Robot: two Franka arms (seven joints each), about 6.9 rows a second.
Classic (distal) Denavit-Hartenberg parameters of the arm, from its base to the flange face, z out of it. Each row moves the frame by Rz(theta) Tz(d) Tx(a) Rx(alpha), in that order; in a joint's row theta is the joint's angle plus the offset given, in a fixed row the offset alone. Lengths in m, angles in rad.
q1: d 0.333; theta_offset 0; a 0; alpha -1.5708
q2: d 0; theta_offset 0; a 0; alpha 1.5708
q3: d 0.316; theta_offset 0; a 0.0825; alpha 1.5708
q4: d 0; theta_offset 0; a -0.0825; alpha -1.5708
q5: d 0.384; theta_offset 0; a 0; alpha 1.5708
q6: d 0; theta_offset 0; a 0.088; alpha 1.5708
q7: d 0.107; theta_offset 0; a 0; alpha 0
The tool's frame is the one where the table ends.
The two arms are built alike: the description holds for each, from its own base.
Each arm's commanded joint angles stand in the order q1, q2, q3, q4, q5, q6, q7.
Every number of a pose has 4 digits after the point.
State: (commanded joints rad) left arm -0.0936 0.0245 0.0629 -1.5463 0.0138 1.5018 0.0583; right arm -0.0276 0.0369 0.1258 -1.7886 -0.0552 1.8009 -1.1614
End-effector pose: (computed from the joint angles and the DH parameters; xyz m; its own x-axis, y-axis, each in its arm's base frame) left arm 0.5544 -0.0159 0.6166 0.9937 -0.0878 -0.0697 -0.0888 -0.9960 -0.0113; right arm 0.5696 0.0505 0.5200 0.2931 0.9545 -0.0545 0.9559 -0.2937 -0.0031
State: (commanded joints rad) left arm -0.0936 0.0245 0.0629 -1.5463 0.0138 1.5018 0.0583; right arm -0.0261 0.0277 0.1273 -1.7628 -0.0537 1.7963 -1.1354
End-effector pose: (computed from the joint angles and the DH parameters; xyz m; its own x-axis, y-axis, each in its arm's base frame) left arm 0.5544 -0.0159 0.6166 0.9937 -0.0878 -0.0697 -0.0888 -0.9960 -0.0113; right arm 0.5702 0.0526 0.5372 0.3171 0.9475 -0.0419 0.9483 -0.3162 0.0258
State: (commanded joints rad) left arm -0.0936 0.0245 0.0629 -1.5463 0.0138 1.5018 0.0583; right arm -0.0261 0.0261 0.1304 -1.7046 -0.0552 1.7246 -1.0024
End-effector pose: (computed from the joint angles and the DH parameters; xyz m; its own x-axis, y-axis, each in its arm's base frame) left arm 0.5544 -0.0159 0.6166 0.9937 -0.0878 -0.0697 -0.0888 -0.9960 -0.0113; right arm 0.5678 0.0535 0.5598 0.4399 0.8968 -0.0463 0.8980 -0.4393 0.0224
